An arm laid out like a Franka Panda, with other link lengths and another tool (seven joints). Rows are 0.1 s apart.
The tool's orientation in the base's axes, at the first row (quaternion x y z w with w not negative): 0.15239, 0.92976, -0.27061, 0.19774
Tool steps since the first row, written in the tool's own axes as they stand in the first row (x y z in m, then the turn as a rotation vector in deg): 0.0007, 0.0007, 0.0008, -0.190, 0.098, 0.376; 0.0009, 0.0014, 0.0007, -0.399, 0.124, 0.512; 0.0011, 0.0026, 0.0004, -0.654, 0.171, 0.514; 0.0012, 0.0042, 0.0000, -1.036, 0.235, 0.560; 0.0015, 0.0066, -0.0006, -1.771, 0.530, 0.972; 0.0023, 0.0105, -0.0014, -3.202, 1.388, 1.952; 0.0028, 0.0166, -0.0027, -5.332, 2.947, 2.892; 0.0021, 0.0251, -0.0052, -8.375, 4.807, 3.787; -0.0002, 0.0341, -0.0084, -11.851, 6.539, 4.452; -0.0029, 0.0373, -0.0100, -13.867, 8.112, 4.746
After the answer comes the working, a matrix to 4 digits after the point.
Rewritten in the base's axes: -0.0001, 0.0002, -0.0012, 0.312, -0.166, -0.249; 0.0000, 0.0009, -0.0016, 0.544, -0.259, -0.272; 0.0002, 0.0021, -0.0020, 0.786, -0.267, -0.180; 0.0006, 0.0036, -0.0024, 1.158, -0.309, -0.072; 0.0011, 0.0059, -0.0031, 2.034, -0.432, -0.191; 0.0017, 0.0097, -0.0046, 3.901, -0.544, -0.687; 0.0033, 0.0154, -0.0065, 6.643, -0.191, -1.147; 0.0065, 0.0236, -0.0080, 10.288, 0.269, -1.295; 0.0111, 0.0322, -0.0085, 14.196, 0.679, -1.013; 0.0142, 0.0352, -0.0075, 16.659, 1.428, -1.030
The tool's axes in the first row as the columns of a matrix, in the base's axes (rounded; the answer above uses it unrounded):
-0.8754, 0.3904, 0.2852
0.1764, 0.8071, -0.5635
-0.4502, -0.4429, -0.7753

